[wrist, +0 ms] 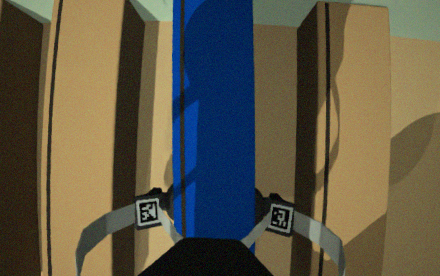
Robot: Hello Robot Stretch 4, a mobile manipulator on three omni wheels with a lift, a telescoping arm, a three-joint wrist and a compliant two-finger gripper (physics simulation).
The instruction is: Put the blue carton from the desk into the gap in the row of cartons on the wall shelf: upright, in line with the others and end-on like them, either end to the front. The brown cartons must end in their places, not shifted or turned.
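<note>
The blue carton (220,125) stands upright between the fingers of my gripper (215,204), which is shut on it. Both fingertips press its sides near the lower part of the view. The carton is in front of the gap, with a brown carton (85,125) to its left and another brown carton (357,110) to its right. It touches neither neighbour in the view, and strips of the tan back surface show on both sides. The two brown cartons stand upright. The blue carton's lower end is hidden behind the gripper body.
Part of a further brown carton (17,125) shows at the left edge. A tan panel (415,90) lies behind the row and extends to the right. A pale green wall (280,10) shows above it. Shadows fall on the cartons and panel.
</note>
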